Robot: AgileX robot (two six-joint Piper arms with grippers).
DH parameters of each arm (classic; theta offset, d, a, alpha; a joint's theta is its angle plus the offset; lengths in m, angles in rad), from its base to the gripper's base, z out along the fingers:
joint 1: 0 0.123 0 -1.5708
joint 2: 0.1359 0 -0.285 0
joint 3: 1.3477 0 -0.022 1.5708
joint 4: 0 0.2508 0 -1.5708
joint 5: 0 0 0.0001 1.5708
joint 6: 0 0.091 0 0
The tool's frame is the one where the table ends.
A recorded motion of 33 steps. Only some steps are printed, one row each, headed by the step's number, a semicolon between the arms.
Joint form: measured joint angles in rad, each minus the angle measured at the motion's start. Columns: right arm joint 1, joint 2, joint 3, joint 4, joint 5, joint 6; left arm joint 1, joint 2, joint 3, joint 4, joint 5, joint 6.
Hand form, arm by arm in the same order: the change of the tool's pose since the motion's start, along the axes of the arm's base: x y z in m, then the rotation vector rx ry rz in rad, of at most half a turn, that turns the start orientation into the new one. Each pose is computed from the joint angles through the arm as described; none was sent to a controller.
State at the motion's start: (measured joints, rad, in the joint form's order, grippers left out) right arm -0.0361 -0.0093 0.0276 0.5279 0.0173 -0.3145; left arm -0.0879 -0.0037 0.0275 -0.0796 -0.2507 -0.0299
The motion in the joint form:
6: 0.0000 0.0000 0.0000 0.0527 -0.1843 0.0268; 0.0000 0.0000 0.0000 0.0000 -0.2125 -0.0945
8: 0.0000 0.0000 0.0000 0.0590 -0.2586 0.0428; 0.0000 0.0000 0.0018 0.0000 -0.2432 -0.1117
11: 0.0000 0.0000 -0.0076 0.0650 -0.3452 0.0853; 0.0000 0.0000 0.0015 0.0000 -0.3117 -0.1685
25: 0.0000 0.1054 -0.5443 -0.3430 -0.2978 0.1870; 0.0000 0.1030 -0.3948 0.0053 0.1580 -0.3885
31: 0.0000 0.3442 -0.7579 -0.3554 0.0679 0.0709; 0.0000 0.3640 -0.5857 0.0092 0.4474 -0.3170
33: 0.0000 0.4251 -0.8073 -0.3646 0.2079 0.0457; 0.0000 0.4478 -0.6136 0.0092 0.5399 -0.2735
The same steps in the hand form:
6: -0.0025 -0.0090 0.0139 0.0799 -0.1608 -0.0896; -0.0077 0.0021 0.0176 -0.1060 -0.2058 -0.0217
8: -0.0044 -0.0127 0.0192 0.1021 -0.2259 -0.1255; -0.0090 0.0024 0.0194 -0.1238 -0.2337 -0.0278
11: -0.0077 -0.0169 0.0278 0.1500 -0.3126 -0.1610; -0.0124 0.0032 0.0246 -0.1794 -0.2992 -0.0516
25: -0.0615 -0.0032 0.1908 -0.1535 -0.7194 -0.1233; -0.0206 0.0006 0.1102 -0.3641 -0.1062 -0.1550
31: -0.0150 0.0010 0.2204 -0.2928 -0.3353 -0.0585; 0.0212 -0.0049 0.1319 -0.2761 0.2469 -0.0944
33: 0.0052 0.0023 0.2190 -0.3302 -0.1688 -0.0184; 0.0382 -0.0070 0.1257 -0.2247 0.3917 -0.0731

